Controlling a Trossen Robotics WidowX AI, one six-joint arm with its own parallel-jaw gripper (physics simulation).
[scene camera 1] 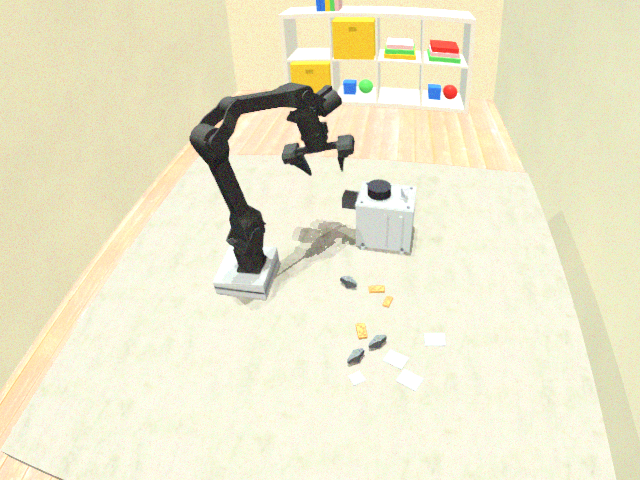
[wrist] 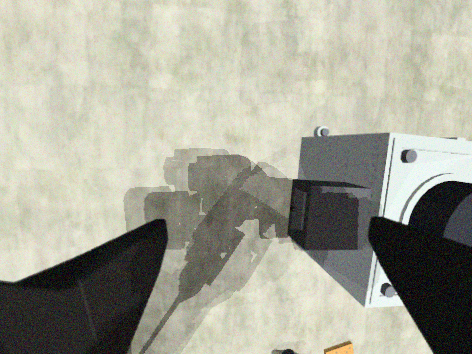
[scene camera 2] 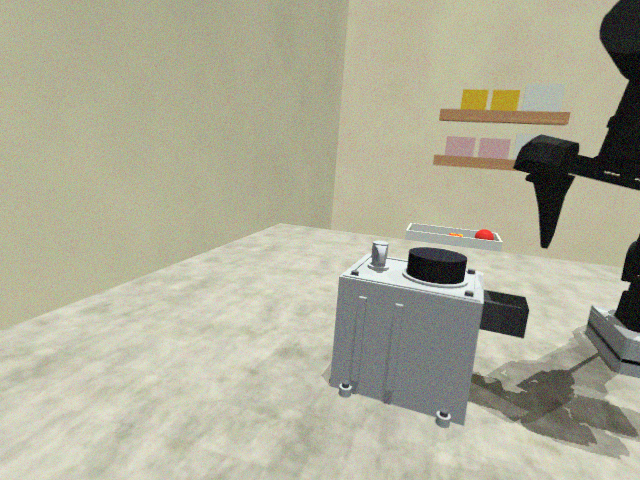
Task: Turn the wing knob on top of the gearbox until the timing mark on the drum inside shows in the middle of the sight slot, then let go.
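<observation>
The light grey gearbox stands upright on the mat. The small grey wing knob stands on its top, beside the wide black round cap. The knob does not show in the wrist view. A black block sticks out of the gearbox's side. The sight slot and timing mark cannot be made out. My gripper is open and empty, above and to the arm-base side of the gearbox, apart from the knob.
Grey stones, orange pieces and white squares lie on the mat in front of the gearbox. A white tray with a red ball stands behind the gearbox in scene camera 2. A white shelf unit stands at the back.
</observation>
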